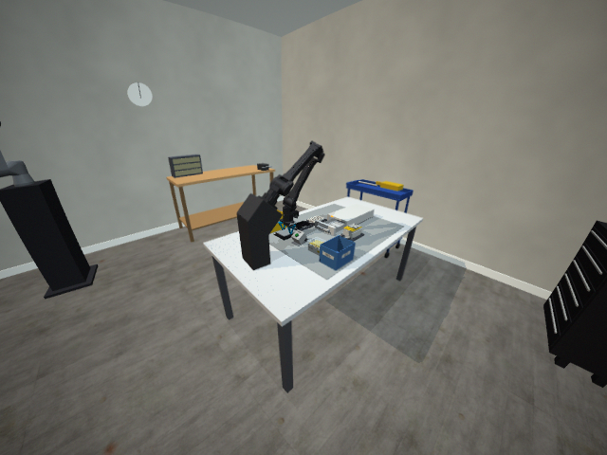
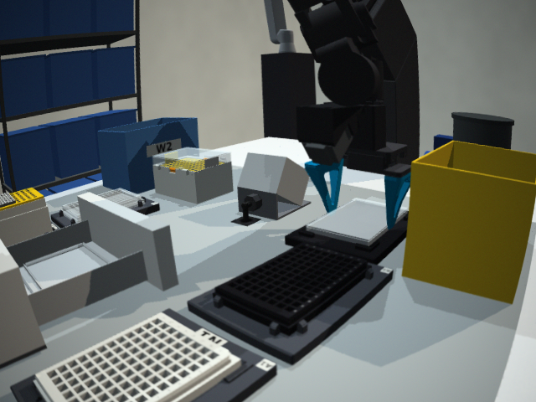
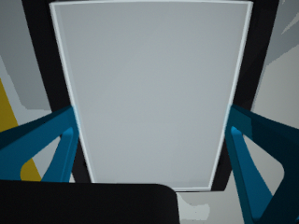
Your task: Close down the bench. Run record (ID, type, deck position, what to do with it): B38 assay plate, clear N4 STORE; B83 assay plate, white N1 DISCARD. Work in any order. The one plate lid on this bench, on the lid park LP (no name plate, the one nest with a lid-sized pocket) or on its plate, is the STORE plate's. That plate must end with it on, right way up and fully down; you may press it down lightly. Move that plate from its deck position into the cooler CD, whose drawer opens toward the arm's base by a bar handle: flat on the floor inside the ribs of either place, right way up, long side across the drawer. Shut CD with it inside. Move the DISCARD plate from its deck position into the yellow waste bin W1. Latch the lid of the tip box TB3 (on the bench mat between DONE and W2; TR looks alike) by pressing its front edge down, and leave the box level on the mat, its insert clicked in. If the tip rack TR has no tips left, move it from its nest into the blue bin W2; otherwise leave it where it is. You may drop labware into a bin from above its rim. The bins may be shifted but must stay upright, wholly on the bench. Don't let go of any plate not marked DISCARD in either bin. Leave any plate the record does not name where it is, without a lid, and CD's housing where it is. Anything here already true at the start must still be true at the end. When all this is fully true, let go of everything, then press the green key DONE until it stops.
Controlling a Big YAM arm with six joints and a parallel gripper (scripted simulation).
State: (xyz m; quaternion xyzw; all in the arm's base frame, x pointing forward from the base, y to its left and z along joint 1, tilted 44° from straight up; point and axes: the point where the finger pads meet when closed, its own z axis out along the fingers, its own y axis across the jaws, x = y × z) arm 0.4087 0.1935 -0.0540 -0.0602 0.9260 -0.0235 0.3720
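The black lid park lies 20 mm below my hand. Round my hand: yellow bin W1: 160 mm to the left, 30 mm behind, 10 mm above; grey done key housing: 160 mm to the right, 30 mm above, 10 mm behind; clear plate lid: right at my hand.
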